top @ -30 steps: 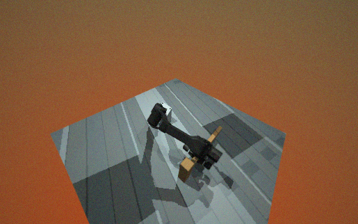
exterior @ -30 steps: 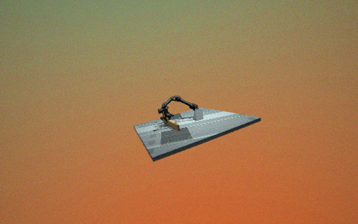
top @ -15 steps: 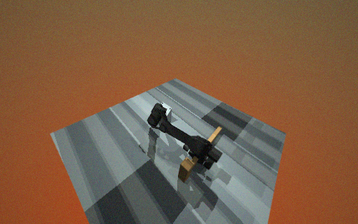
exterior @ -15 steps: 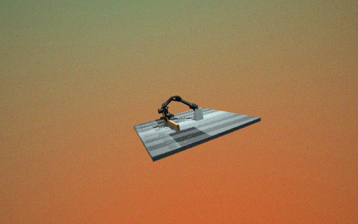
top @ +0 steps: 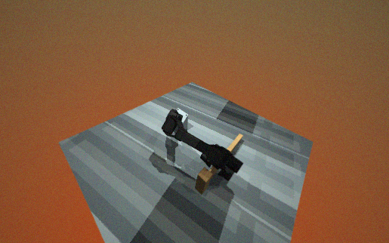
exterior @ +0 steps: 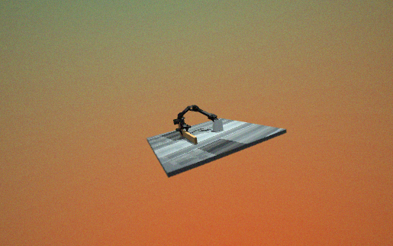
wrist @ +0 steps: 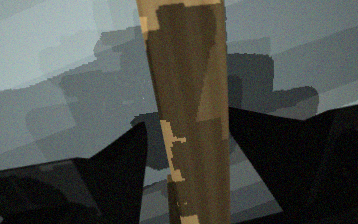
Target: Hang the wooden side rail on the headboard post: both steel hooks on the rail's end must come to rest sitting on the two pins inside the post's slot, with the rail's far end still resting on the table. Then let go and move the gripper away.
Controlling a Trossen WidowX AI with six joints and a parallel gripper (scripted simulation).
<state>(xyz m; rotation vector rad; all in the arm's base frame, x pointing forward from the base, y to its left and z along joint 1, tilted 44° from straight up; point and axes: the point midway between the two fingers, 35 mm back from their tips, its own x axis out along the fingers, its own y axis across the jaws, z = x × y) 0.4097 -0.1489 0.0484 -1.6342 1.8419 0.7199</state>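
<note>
The headboard post is 1 cm behind my gripper tip, 11 cm to the right of it and 5 cm above it.
</note>
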